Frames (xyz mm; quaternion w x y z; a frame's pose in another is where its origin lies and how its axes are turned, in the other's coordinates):
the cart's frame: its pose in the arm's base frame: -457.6 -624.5 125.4 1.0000 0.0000 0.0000 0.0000
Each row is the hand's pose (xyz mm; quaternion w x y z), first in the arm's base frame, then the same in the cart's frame.
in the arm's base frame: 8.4 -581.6 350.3 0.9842 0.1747 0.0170 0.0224
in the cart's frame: 466.0 42.9 224.9 0.9842 0.1747 0.0170 0.0224
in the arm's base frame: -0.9 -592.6 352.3 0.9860 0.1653 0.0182 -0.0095
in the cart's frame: 456.7 31.9 226.9 0.9860 0.1653 0.0182 -0.0095
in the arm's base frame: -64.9 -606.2 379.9 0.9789 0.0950 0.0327 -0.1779
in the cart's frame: 392.7 18.3 254.5 0.9789 0.0950 0.0327 -0.1779
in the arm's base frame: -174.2 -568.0 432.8 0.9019 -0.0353 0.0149 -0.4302
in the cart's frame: 283.4 56.5 307.4 0.9019 -0.0353 0.0149 -0.4302
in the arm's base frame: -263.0 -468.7 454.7 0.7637 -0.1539 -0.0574 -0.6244
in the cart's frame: 194.6 155.8 329.3 0.7637 -0.1539 -0.0574 -0.6244
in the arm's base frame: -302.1 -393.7 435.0 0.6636 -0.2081 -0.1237 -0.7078
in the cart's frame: 155.5 230.8 309.6 0.6636 -0.2081 -0.1237 -0.7078
